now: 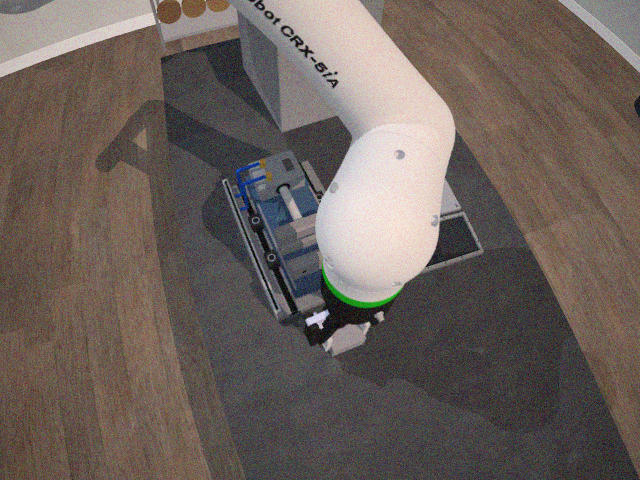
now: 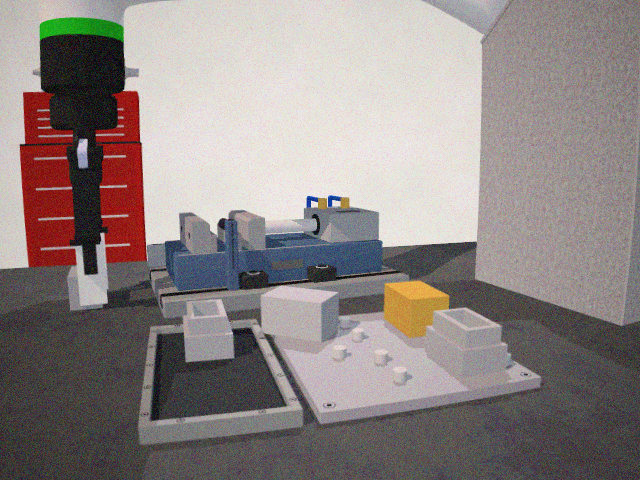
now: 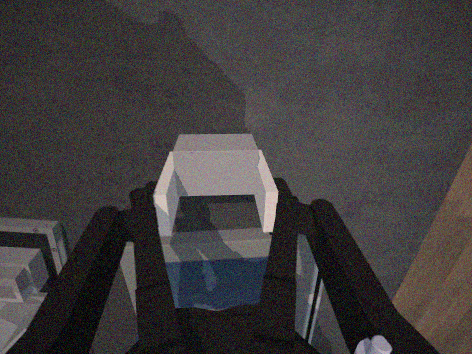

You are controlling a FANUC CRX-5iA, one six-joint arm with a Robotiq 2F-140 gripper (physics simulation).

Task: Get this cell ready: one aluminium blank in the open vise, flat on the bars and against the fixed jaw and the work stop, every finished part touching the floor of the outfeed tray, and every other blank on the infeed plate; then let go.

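Places are measured from the arm's base along level axes (x ahead, y left, z up), in millimetres.
Pixels of known places: gripper, fingertip midpoint: (image 1: 342,336) (image 2: 95,296) (image 3: 216,167).
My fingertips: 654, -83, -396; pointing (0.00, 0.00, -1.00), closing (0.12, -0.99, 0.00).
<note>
For each thing: its middle in the pictures, then the offset to it from my fingertips, as dx, dy, dz. "spot": a spot on its surface instead.
- light grey aluminium blank, body centre: (image 3: 216,163) (image 2: 86,286) (image 1: 344,338) +9, +1, +13
- vise, body centre: (image 2: 271,248) (image 1: 293,222) -219, -28, +43
- work stop, surface spot: (image 2: 231,258) spot: -159, +61, +50
- second blank, body centre: (image 2: 300,312) (image 3: 39,332) -209, +178, +19
- infeed plate, body centre: (image 2: 387,351) (image 3: 11,343) -271, +238, -3
- pocketed finished part, body centre: (image 2: 206,328) (image 3: 3,274) -124, +194, +16
- yellow block, body centre: (image 2: 415,307) -317, +192, +19
My gripper (image 1: 347,338) (image 2: 93,291) (image 3: 216,167) is shut on a light grey aluminium blank (image 1: 348,342) (image 2: 74,291) (image 3: 215,170), low at the floor beyond the vise's fixed-jaw end. The vise (image 1: 305,266) (image 2: 279,266) stands open; no blank shows between its fixed jaw (image 2: 199,235) and moving jaw (image 2: 250,229). The work stop (image 2: 231,258) stands at its near side. A second blank (image 2: 299,312) sits at the left back of the infeed plate (image 2: 330,382). A pocketed finished part (image 2: 209,343) is in the outfeed tray (image 2: 222,428) (image 1: 474,235); another (image 2: 465,348) is on the plate.
A yellow block (image 2: 416,307) is at the back of the infeed plate, close to the finished part. Several small pegs (image 2: 380,357) stand on the plate. Blue pipes (image 1: 250,180) rise from the vise's rear. A red tool cabinet (image 2: 82,201) stands behind the arm.
</note>
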